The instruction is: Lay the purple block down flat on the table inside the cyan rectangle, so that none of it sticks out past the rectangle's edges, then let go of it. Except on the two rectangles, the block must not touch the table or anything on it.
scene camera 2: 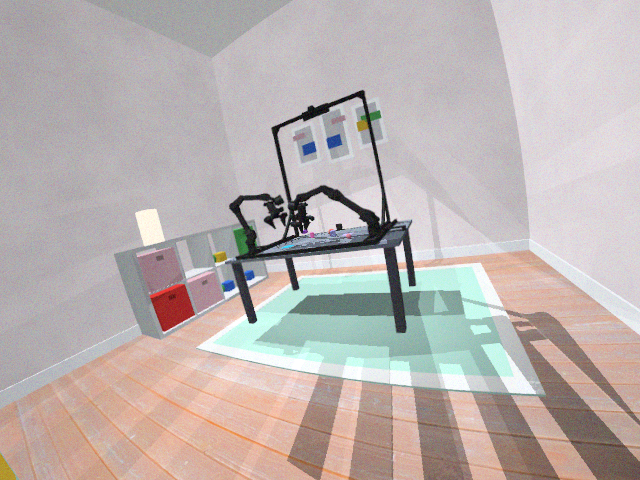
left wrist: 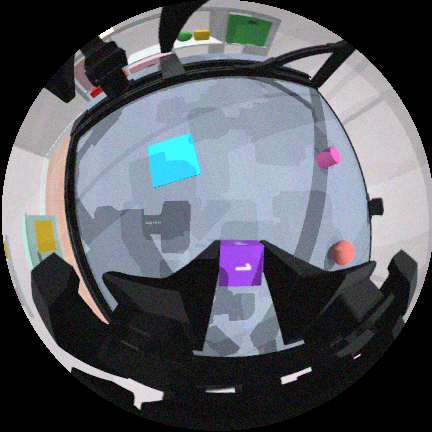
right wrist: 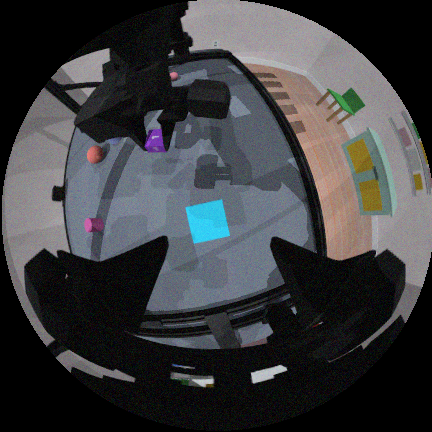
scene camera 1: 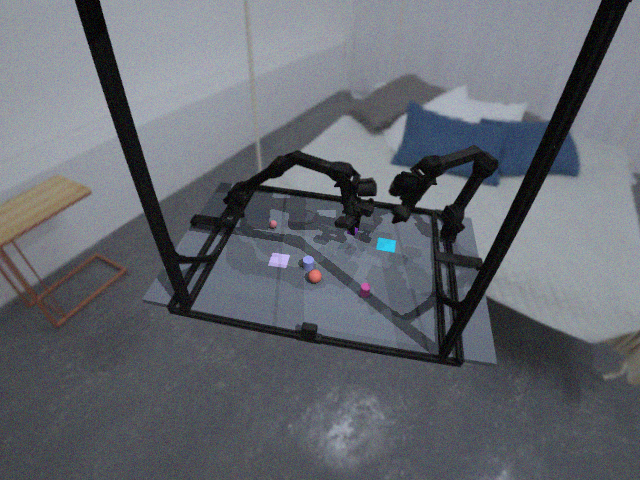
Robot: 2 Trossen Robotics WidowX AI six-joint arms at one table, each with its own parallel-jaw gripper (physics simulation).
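Pixels of known places: left gripper, fingertip midpoint: [scene camera 2: 303, 232] [left wrist: 239, 244] [right wrist: 156, 148] [scene camera 1: 355, 233]; right gripper, fingertip midpoint: [scene camera 2: 280, 227] [left wrist: 106, 74] [right wrist: 220, 241]; left arm's base at its link origin: [scene camera 2: 375, 233] [right wrist: 181, 57] [scene camera 1: 235, 210]; right arm's base at its link origin: [scene camera 2: 252, 251] [left wrist: 119, 89] [right wrist: 275, 311] [scene camera 1: 448, 236].
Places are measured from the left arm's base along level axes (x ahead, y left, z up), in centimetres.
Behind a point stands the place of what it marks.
The purple block [scene camera 1: 353, 230] [scene camera 2: 305, 231] @(x 39.6, y -33.5, z 6.7 cm) [left wrist: 241, 263] @(x 40.5, y -35.1, z 7.5 cm) [right wrist: 155, 141] @(x 41.0, y -35.5, z 7.5 cm) is held between the fingertips of my left gripper [left wrist: 239, 244] @(x 41.0, y -36.0, z 6.1 cm), above the table. The left gripper is shut on it; the fingers cover its two sides, and a white mark shows on one face. The cyan rectangle [scene camera 1: 386, 244] @(x 54.8, y -38.8, z -1.8 cm) [scene camera 2: 287, 246] @(x 54.7, y -37.4, z -1.5 cm) [left wrist: 174, 160] @(x 53.9, y -38.9, z -1.8 cm) [right wrist: 208, 221] @(x 54.8, y -38.8, z -1.8 cm) lies flat on the table, to the right of the block in scene camera 1 and apart from it. My right gripper [right wrist: 220, 241] @(x 56.6, y -38.7, z 12.8 cm) is open and empty, raised above the table beyond the cyan rectangle in scene camera 1.
A lilac rectangle [scene camera 1: 279, 259] @(x 10.7, y -33.2, z -1.8 cm) lies at the left. Beside it are a blue cylinder [scene camera 1: 308, 262] @(x 19.7, y -41.8, z 2.2 cm) and an orange-red ball [scene camera 1: 314, 276] @(x 19.4, y -49.1, z 2.3 cm) [left wrist: 343, 252] @(x 22.0, y -46.7, z 2.0 cm) [right wrist: 95, 154] @(x 22.4, y -46.9, z 1.7 cm). A magenta cylinder [scene camera 1: 365, 289] @(x 34.3, y -60.3, z 2.2 cm) [left wrist: 328, 157] @(x 35.6, y -57.6, z 1.4 cm) [right wrist: 94, 225] @(x 36.3, y -58.1, z 1.2 cm) stands nearer the front. A small pink ball [scene camera 1: 272, 224] @(x 12.9, y -15.1, z 0.8 cm) [right wrist: 173, 76] @(x 14.8, y -14.5, z 0.2 cm) lies back left.
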